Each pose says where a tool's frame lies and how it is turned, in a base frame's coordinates. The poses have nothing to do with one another.
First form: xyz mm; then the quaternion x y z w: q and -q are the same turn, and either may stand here.
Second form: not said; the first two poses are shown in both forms.
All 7 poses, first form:
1: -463, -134, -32, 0.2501, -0.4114, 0.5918, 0.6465
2: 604, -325, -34, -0.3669, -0.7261, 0.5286, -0.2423
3: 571, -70, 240, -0.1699, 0.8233, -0.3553, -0.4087
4: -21, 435, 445, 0.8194, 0.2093, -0.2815, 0.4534
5: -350, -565, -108, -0.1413, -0.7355, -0.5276, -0.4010
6: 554, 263, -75, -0.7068, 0.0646, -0.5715, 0.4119
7: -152, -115, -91, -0.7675, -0.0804, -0.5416, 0.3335
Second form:
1: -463, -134, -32, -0.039, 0.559, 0.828, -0.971, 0.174, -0.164
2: 604, -325, -34, -0.613, 0.277, -0.740, 0.789, 0.172, -0.590
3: 571, -70, 240, -0.608, 0.011, 0.794, -0.570, 0.690, -0.446
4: -21, 435, 445, 0.754, 0.088, -0.651, 0.598, -0.501, 0.625
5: -350, -565, -108, -0.638, 0.631, -0.441, -0.215, 0.403, 0.889
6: 554, 263, -75, 0.338, -0.562, 0.755, 0.379, -0.652, -0.656
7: -152, -115, -91, 0.400, -0.238, 0.885, 0.485, -0.765, -0.425
